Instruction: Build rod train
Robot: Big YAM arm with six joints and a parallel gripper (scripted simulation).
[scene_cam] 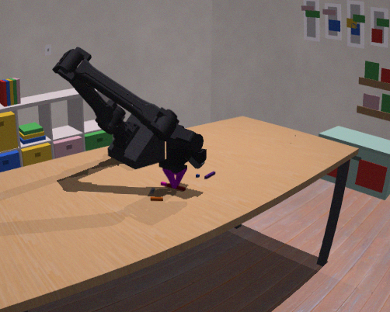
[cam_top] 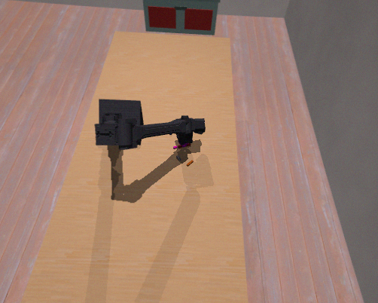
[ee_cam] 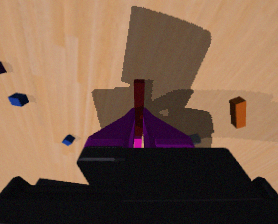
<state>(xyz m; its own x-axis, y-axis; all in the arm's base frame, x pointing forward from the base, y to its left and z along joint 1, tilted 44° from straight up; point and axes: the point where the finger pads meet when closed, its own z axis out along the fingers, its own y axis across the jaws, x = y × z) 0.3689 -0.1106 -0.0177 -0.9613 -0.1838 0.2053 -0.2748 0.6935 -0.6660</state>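
My hand is 10 mm above the red rod. Round my hand: orange rod: 110 mm to the right, 30 mm ahead, 10 mm below; magenta rod: 40 mm behind, 10 mm to the right, 10 mm below; grey rod: 80 mm to the right, 30 mm behind, 10 mm below.
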